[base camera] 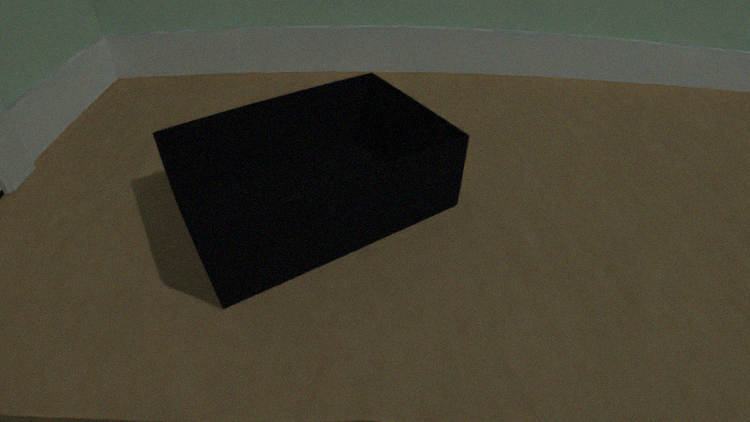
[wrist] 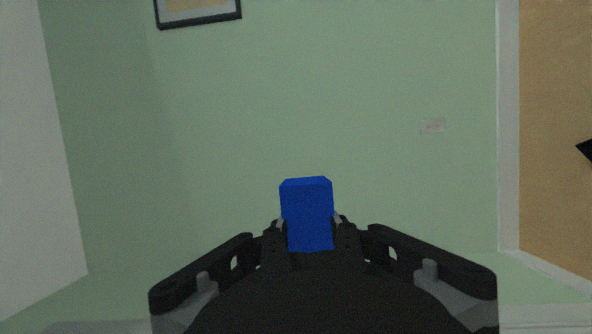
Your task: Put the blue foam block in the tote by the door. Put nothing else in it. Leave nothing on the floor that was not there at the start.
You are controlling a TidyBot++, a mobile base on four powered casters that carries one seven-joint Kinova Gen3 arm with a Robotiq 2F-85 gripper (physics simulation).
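Frame: origin at the arm's base, x back, y right, z up, level; millimetres.
Where they show: gripper, fingertip midpoint: [wrist: 308,221].
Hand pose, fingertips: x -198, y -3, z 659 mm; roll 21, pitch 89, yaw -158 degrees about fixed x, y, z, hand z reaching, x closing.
Things, the pixels of their top centre, and the offset from my fingertips. Level surfaces: height alone.
- blue foam block, top centre: [wrist: 286,225] dy -5, dx -10, dz +23 mm
- black open-topped tote, top centre: [base camera: 305,132] dy -53, dx -332, dz -956 mm
- wooden floor, surface height: dz -1055 mm
- wall outlet, top centre: [wrist: 420,127] dy +178, dx -739, dz -598 mm
The blue foam block [wrist: 308,215] is held between the fingertips of my gripper [wrist: 308,221] in the wrist view. My gripper is shut on it, pointing towards the green wall, with the block's far end sticking out past the fingers. The black open-topped tote [base camera: 314,209] stands on the floor in front of the base, a little left of centre in the base camera view. The tote's inside is too dark to make out. A corner of the tote [wrist: 586,149] shows at the right edge of the wrist view. The gripper does not show in the base camera view.
The wooden floor [base camera: 576,288] surrounds the tote. A pale baseboard [base camera: 367,49] runs behind it and meets another at the back left corner. The green wall [wrist: 350,100] carries a framed picture [wrist: 200,22] and a wall outlet [wrist: 432,125].
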